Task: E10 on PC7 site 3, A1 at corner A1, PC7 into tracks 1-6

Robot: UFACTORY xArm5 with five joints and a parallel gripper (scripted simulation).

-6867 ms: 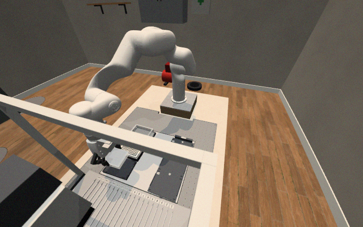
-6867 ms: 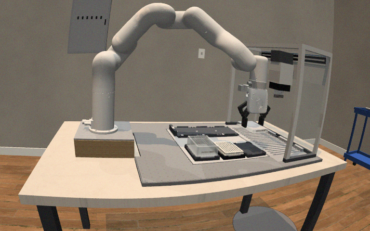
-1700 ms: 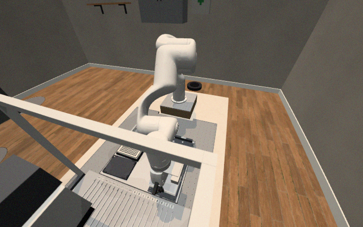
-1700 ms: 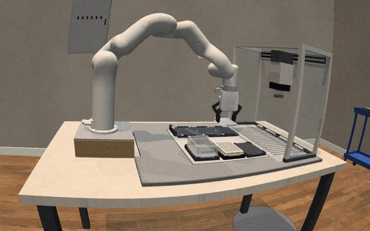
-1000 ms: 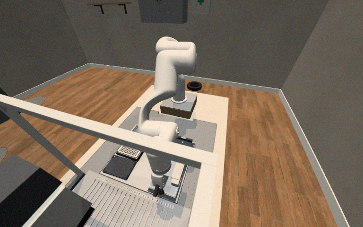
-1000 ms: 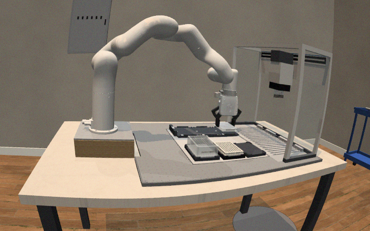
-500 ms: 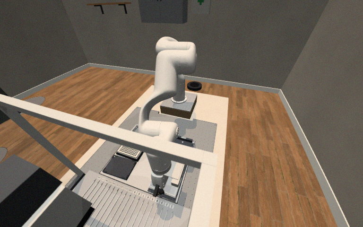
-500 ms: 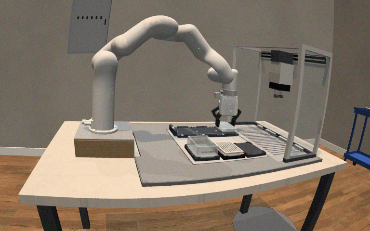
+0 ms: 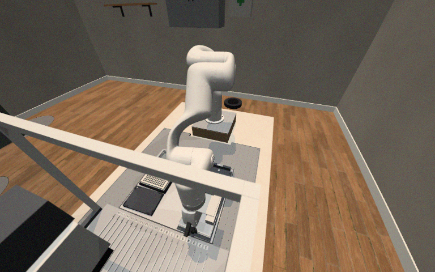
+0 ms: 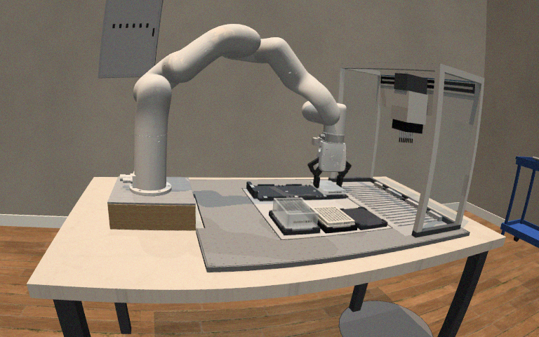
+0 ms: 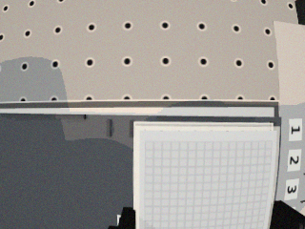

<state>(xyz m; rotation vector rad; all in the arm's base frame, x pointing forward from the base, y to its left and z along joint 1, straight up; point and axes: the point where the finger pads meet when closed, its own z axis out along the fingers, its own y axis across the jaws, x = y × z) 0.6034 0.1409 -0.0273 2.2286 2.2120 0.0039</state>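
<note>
Now: hand 10 mm above the 384-well plate E10. The rest, counted from my hand: 96-well plate E01: 110 mm behind, 260 mm to the right, 10 mm below; then plate nest S3: 260 mm to the right, 30 mm below; then plate carrier PC7: 110 mm behind, 20 mm below.
</note>
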